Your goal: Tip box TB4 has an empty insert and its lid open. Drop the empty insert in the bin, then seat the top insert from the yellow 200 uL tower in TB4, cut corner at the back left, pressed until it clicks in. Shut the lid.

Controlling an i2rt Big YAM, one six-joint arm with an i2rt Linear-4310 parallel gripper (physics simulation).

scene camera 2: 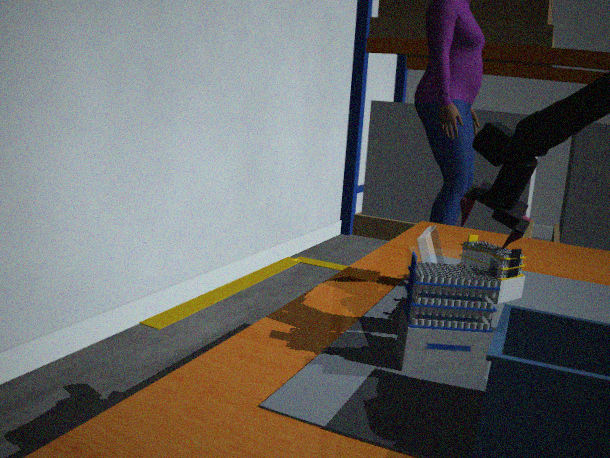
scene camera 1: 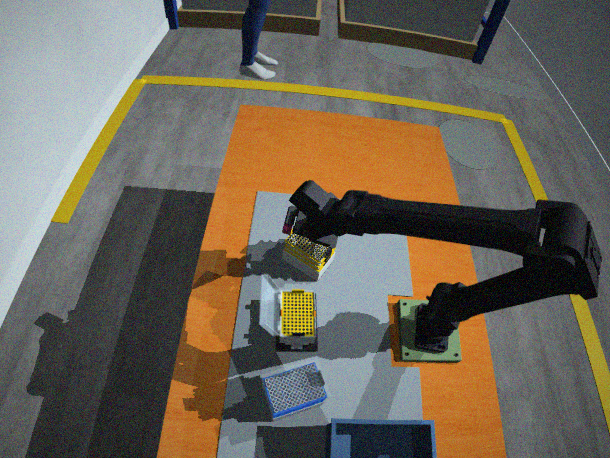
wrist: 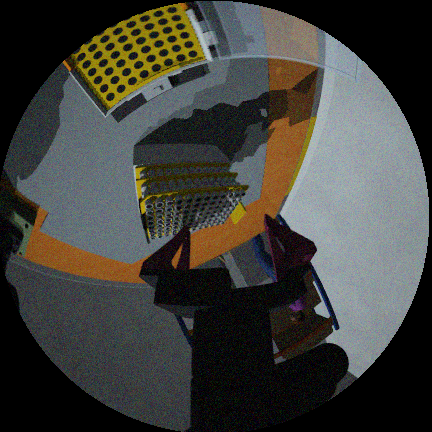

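Tip box TB4 [scene camera 1: 297, 341] [wrist: 156, 88] stands mid-mat with its clear lid [scene camera 1: 268, 311] [scene camera 2: 429, 246] open toward the wall side. The empty yellow insert [scene camera 1: 298, 315] [wrist: 142, 52] lies in it, its holes bare. The yellow 200 uL tower [scene camera 1: 307, 251] [scene camera 2: 512, 267] [wrist: 192, 206], of stacked tip-filled inserts on a pale base, stands turned at an angle beyond TB4. My gripper [scene camera 2: 485, 236] [wrist: 225, 223] is open and empty, tilted over the far side of the tower; its fingertips are close to the top insert in the wrist view. In scene camera 1 the arm partly hides the fingers.
The blue bin [scene camera 1: 382, 422] [scene camera 2: 560, 369] stands at the near end. A blue-edged tower [scene camera 1: 295, 391] [scene camera 2: 452, 302] of tip inserts stands between the bin and TB4. The arm's green base plate [scene camera 1: 407, 352] is to the right. A person [scene camera 1: 253, 37] [scene camera 2: 450, 75] stands beyond the table.
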